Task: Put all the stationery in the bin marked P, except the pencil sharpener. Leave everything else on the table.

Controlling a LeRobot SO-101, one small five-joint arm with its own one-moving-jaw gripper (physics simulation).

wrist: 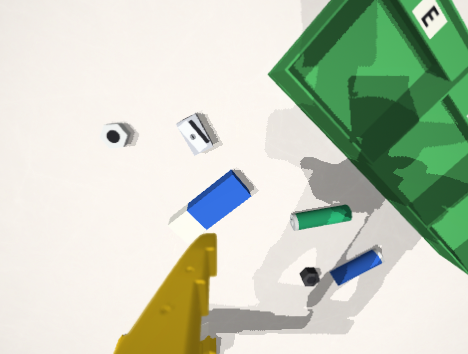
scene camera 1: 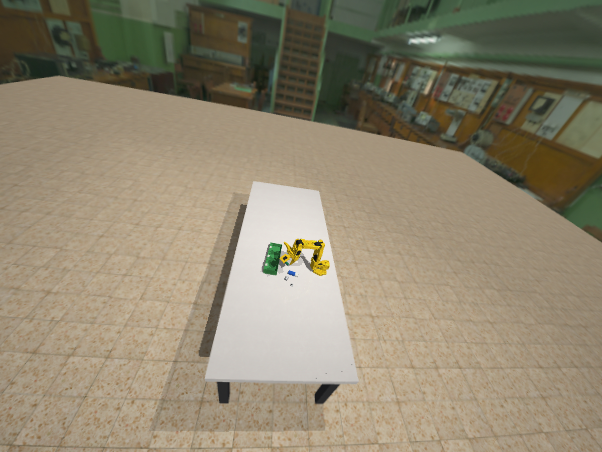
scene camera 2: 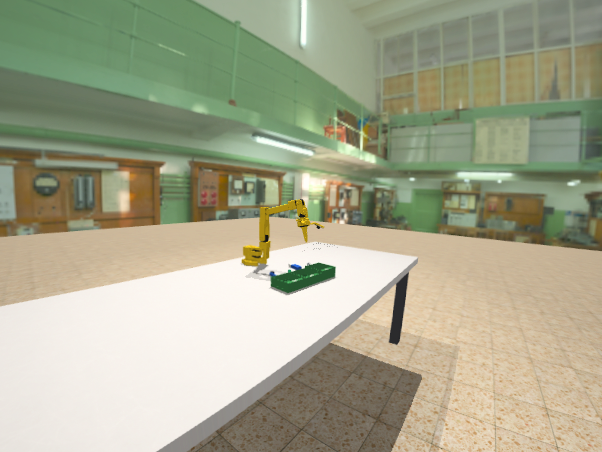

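Pixels of known places: hand, its tool point: [wrist: 216, 248] [scene camera 1: 290, 264] [scene camera 2: 306, 241]; arm's base, origin of its link: [scene camera 1: 316, 269] [scene camera 2: 257, 263].
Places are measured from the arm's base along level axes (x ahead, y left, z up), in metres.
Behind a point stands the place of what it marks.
Observation:
A blue eraser with a white end [wrist: 219, 200] @(x 0.169, y 0.061, z 0.013 m) [scene camera 1: 292, 273] @(x 0.164, y 0.067, z 0.013 m) [scene camera 2: 295, 266] @(x 0.170, y 0.050, z 0.011 m) lies on the table. The metal pencil sharpener [wrist: 196, 134] @(x 0.202, y 0.102, z 0.011 m) [scene camera 1: 286, 278] @(x 0.201, y 0.106, z 0.008 m) lies beyond it in the wrist view. The green bin block [wrist: 312, 111] @(x 0.259, y 0.048, z 0.021 m) [scene camera 1: 270, 272] @(x 0.302, y 0.079, z 0.018 m) [scene camera 2: 305, 283] @(x 0.328, y -0.098, z 0.014 m) stands at the right of the wrist view; its E label shows there, and the P label does not show. My gripper [scene camera 2: 315, 235] @(x 0.196, y 0.085, z 0.116 m) is fully open and empty, high above the table. In the wrist view one notched jaw shows, its tip drawn just below the eraser's white end.
A silver hex nut [wrist: 117, 135] @(x 0.171, y 0.145, z 0.009 m) [scene camera 1: 291, 285] @(x 0.170, y 0.154, z 0.007 m) lies left of the sharpener in the wrist view. A green battery [wrist: 322, 217] @(x 0.202, y -0.019, z 0.013 m), a blue battery [wrist: 356, 267] @(x 0.180, y -0.086, z 0.012 m) and a small black nut [wrist: 310, 276] @(x 0.148, y -0.057, z 0.009 m) lie near the bin block. The arm's shadow falls across them.

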